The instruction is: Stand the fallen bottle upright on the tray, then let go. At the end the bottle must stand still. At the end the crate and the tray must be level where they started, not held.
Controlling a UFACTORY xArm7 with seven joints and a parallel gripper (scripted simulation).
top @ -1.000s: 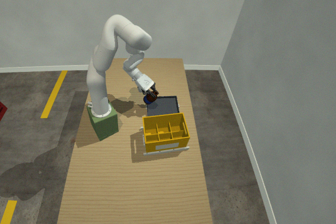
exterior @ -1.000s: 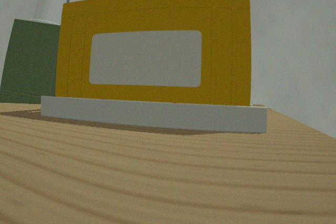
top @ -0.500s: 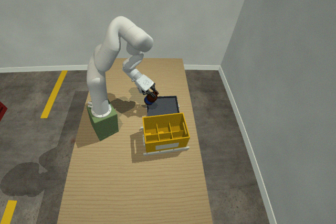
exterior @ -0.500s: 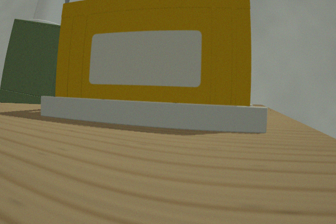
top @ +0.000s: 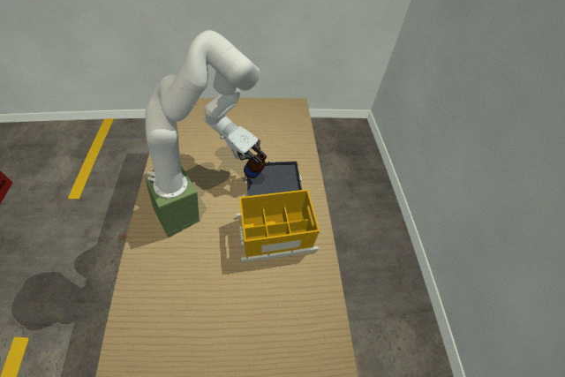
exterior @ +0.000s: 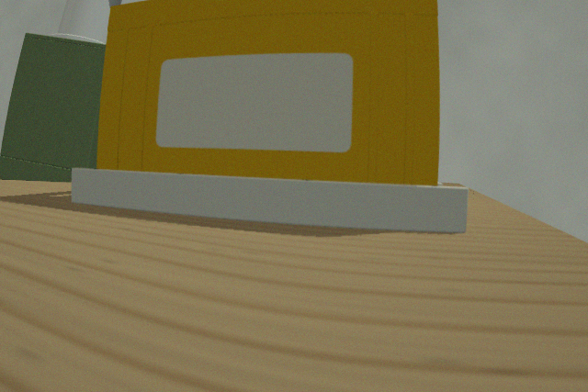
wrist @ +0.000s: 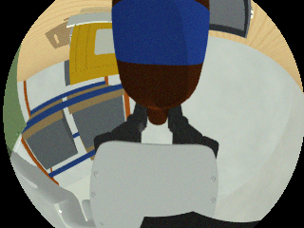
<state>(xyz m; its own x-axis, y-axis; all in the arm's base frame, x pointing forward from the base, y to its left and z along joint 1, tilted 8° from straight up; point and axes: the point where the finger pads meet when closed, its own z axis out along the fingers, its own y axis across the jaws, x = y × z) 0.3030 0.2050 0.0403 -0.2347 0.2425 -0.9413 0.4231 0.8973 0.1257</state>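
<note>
Now: hand 20 mm past the bottle, 10 mm to the right of it and 50 mm above it. The rest, counted from my hand: dark grey tray (60 mm ahead, 50 mm to the left, 200 mm below); crate (120 mm ahead, 230 mm to the right, 130 mm below).
</note>
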